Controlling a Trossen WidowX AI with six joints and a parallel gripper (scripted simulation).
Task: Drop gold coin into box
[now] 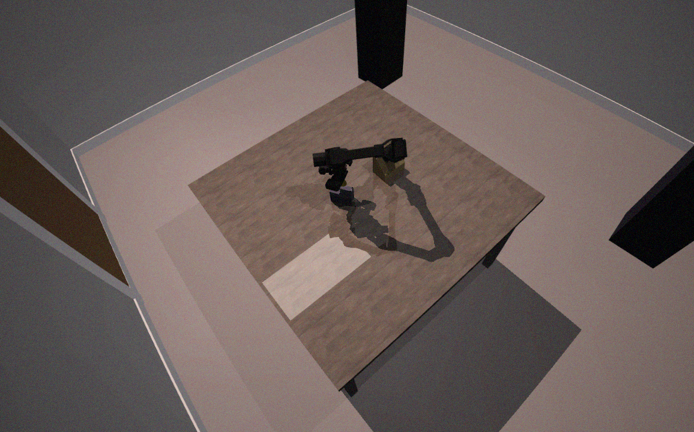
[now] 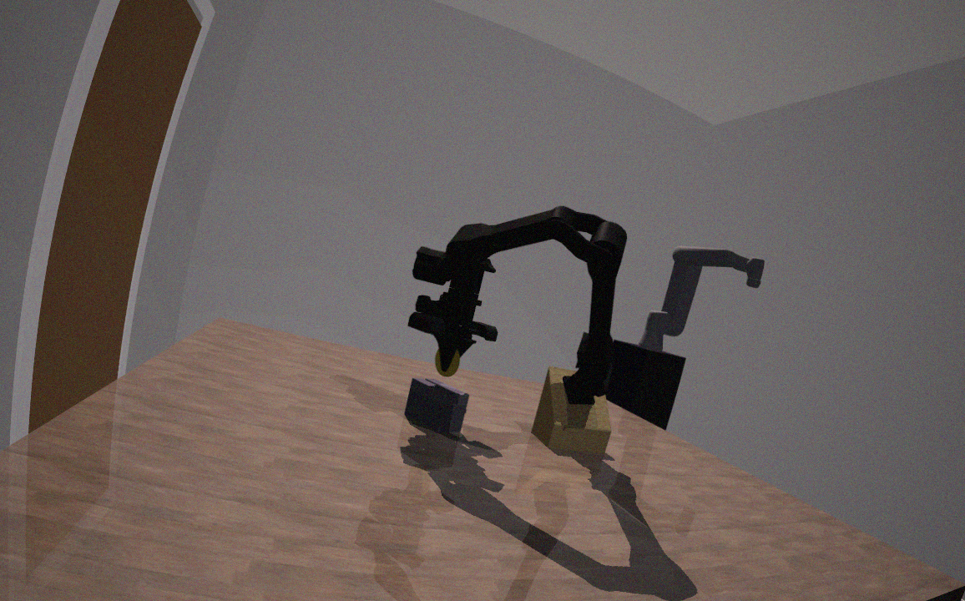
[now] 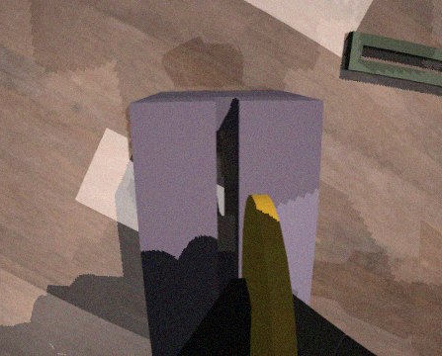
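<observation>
My gripper tip is 2 cm below the gold coin.
</observation>
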